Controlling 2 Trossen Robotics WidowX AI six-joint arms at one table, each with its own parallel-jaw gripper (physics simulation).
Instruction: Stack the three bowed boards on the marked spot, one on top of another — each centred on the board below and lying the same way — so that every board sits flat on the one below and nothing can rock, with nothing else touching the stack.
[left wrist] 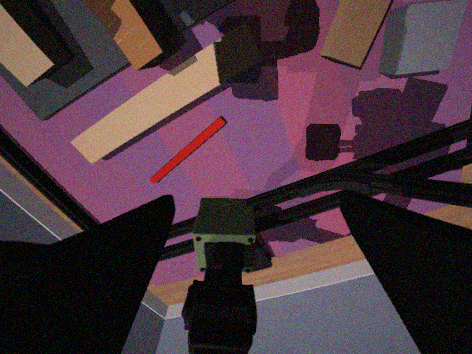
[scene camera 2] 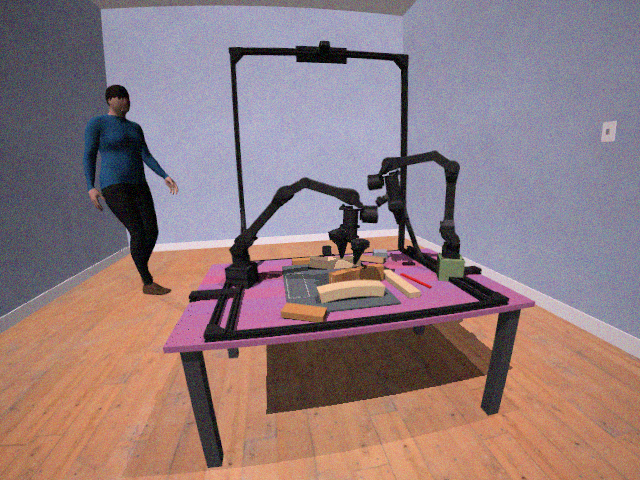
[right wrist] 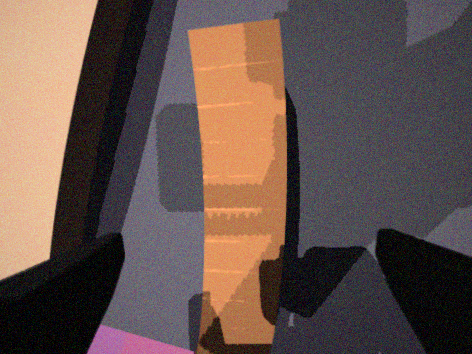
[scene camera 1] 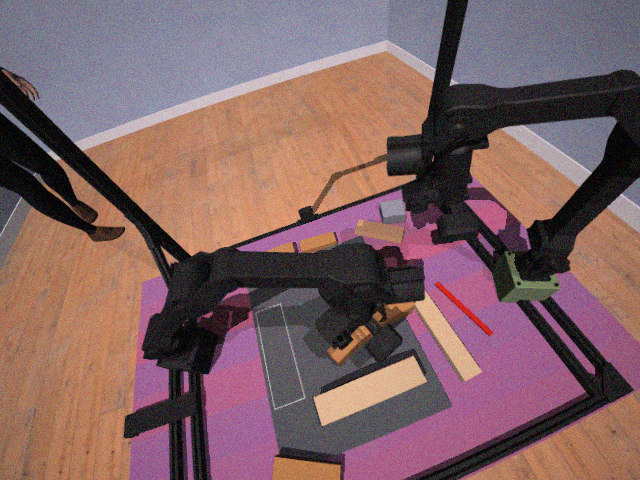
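Where they show: left gripper, between the fingertips: (left wrist: 257, 201) (scene camera 2: 398, 222); right gripper, between the fingertips: (scene camera 2: 348, 261) (right wrist: 250, 243) (scene camera 1: 356, 328); left arm's base, origin of its link: (left wrist: 224, 255) (scene camera 2: 450, 256) (scene camera 1: 531, 268); right arm's base, origin of its link: (scene camera 2: 241, 265) (scene camera 1: 179, 346).
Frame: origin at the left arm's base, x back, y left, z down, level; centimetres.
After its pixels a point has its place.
The marked spot, a white outline (scene camera 1: 293, 351) {z 8.6, x -57.5, y 21.6 cm} (scene camera 2: 307, 285) {z 8.6, x -57.0, y 21.8 cm} on the grey mat (scene camera 1: 423, 397) {z 8.6, x -26.2, y 28.8 cm} (scene camera 2: 390, 299) {z 8.6, x -23.9, y 28.2 cm}, holds no board. The orange bowed board (scene camera 1: 351, 348) {z 2.6, x -42.4, y 20.7 cm} (right wrist: 240, 150) {z 2.6, x -43.1, y 19.1 cm} lies on the mat away from the outline. My right gripper (scene camera 1: 360, 335) {z -1.0, x -41.3, y 17.0 cm} (scene camera 2: 349, 259) {z -1.0, x -41.3, y 17.0 cm} (right wrist: 250, 243) {z -1.0, x -41.3, y 17.0 cm} is open above it, fingers on either side and apart from it. A pale bowed board (scene camera 1: 369, 390) {z 3.5, x -38.1, y 28.8 cm} (scene camera 2: 351, 290) {z 4.9, x -37.4, y 31.5 cm} lies on the mat nearer the front, arched upward. The third bowed board (scene camera 2: 323, 262) {z 5.4, x -55.7, y 1.4 cm} lies farther back, hidden by the right arm in scene camera 1. My left gripper (scene camera 1: 438, 219) {z -13.5, x -22.7, y -3.0 cm} (left wrist: 257, 201) {z -13.5, x -22.7, y -3.0 cm} is open, high and empty.
A straight pale plank (scene camera 1: 448, 338) {z 7.1, x -19.7, y 15.7 cm} (left wrist: 150, 105) {z 7.0, x -22.8, y 10.5 cm} and a red stick (scene camera 1: 463, 308) {z 8.7, x -14.5, y 7.4 cm} (left wrist: 188, 150) {z 8.7, x -15.2, y 6.3 cm} lie right of the mat. A tan block (scene camera 1: 379, 231) {z 6.6, x -35.9, y -15.3 cm}, a grey-blue block (scene camera 1: 392, 210) {z 5.7, x -31.8, y -23.1 cm} and orange blocks (scene camera 1: 317, 241) {z 7.2, x -55.2, y -11.6 cm} are behind. Another orange block (scene camera 1: 307, 467) {z 6.4, x -50.0, y 44.2 cm} (scene camera 2: 303, 312) {z 6.7, x -49.8, y 47.4 cm} lies in front.
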